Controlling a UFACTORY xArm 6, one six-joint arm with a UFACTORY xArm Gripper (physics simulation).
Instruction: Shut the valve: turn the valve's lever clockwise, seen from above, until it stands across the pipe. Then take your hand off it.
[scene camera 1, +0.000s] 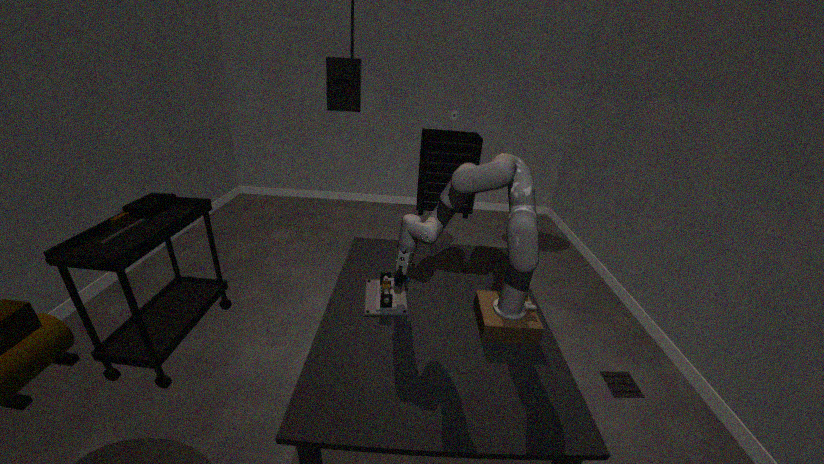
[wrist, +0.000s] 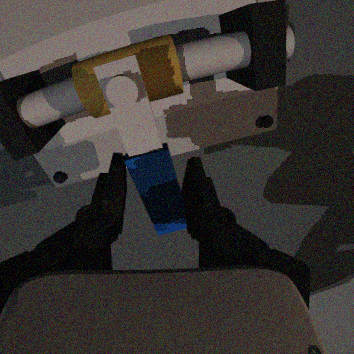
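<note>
The valve's brass body (scene camera 1: 385, 285) (wrist: 162, 72) sits on a white pipe (wrist: 212, 56) between black end blocks. Its lever, with a white arm (wrist: 137, 130) and a blue handle (wrist: 154, 182), stands close to square across the pipe in the wrist view. My gripper (scene camera 1: 400, 280) (wrist: 155, 172) is shut on the blue handle, which lies askew between the fingers: its upper left corner is at the left finger and its lower right edge at the right finger. In scene camera 1 the lever is too small and dark to make out at the fingers.
The valve's pale mounting plate (scene camera 1: 371, 303) (wrist: 225, 120) lies on the dark table (scene camera 1: 357, 391). The arm's wooden base block (scene camera 1: 507, 334) stands to the right on the table. A black cart (scene camera 1: 129, 259) stands left of the table, and a dark cabinet (scene camera 1: 446, 151) behind it.
</note>
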